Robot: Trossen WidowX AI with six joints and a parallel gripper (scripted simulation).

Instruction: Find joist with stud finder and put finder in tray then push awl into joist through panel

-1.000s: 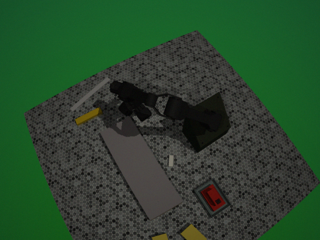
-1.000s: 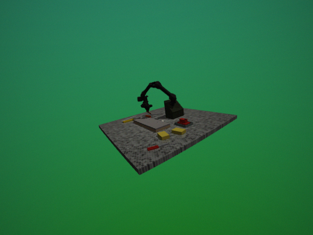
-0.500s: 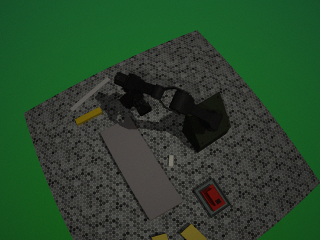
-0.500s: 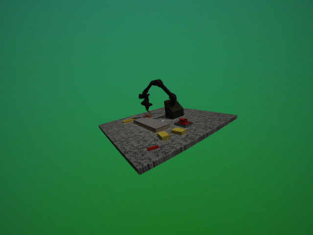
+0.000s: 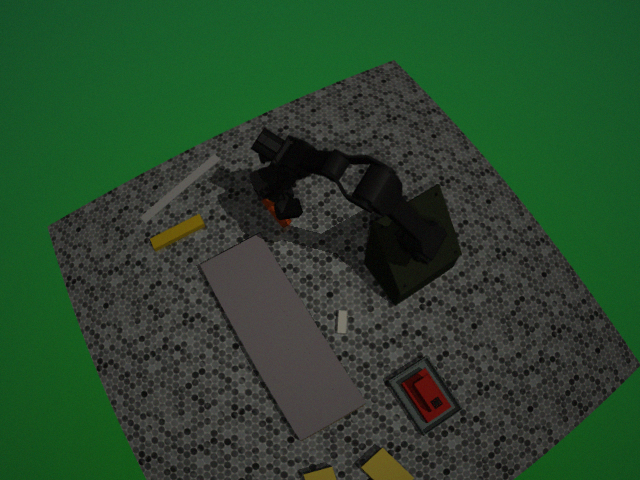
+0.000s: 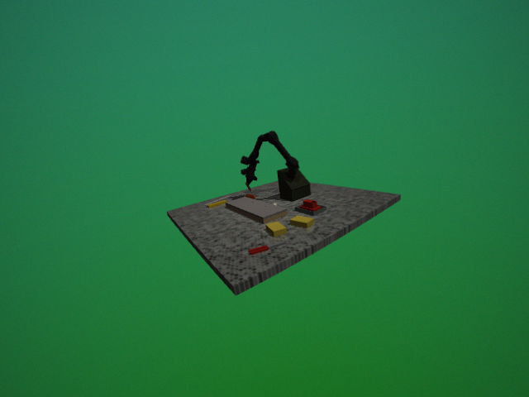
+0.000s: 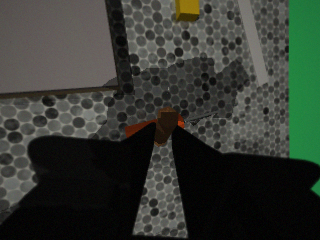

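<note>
The awl is 2 cm behind my gripper tip and 4 cm below it. Also, from my gripper tip: yellow bar (24 cm ahead, 12 cm to the right, 11 cm below); then white strip (17 cm ahead, 25 cm to the right, 12 cm below); then orange-handled tool (2 cm behind, 7 cm to the right, 11 cm below).
</note>
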